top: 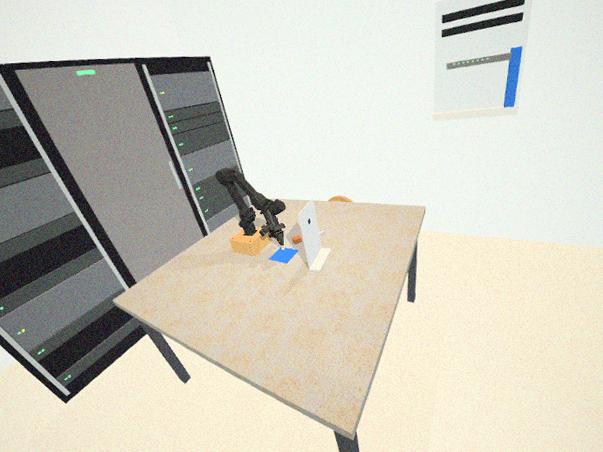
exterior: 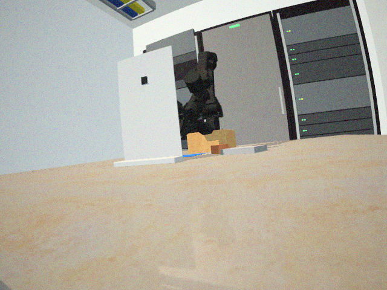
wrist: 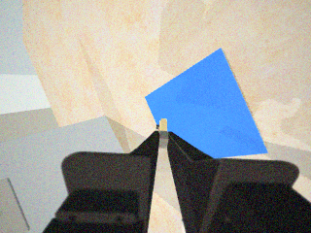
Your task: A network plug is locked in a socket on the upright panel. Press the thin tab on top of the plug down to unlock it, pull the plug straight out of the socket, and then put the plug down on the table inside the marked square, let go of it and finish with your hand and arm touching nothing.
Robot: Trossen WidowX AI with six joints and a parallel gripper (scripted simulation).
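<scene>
The blue marked square lies 60 mm below my gripper tip and 10 mm behind it. Round my gripper tip: network plug (right at my gripper tip); then white upright panel (190 mm ahead, 70 mm above, 10 mm to the right); then flat grey slab (220 mm to the left, 90 mm ahead, 50 mm below).
</scene>
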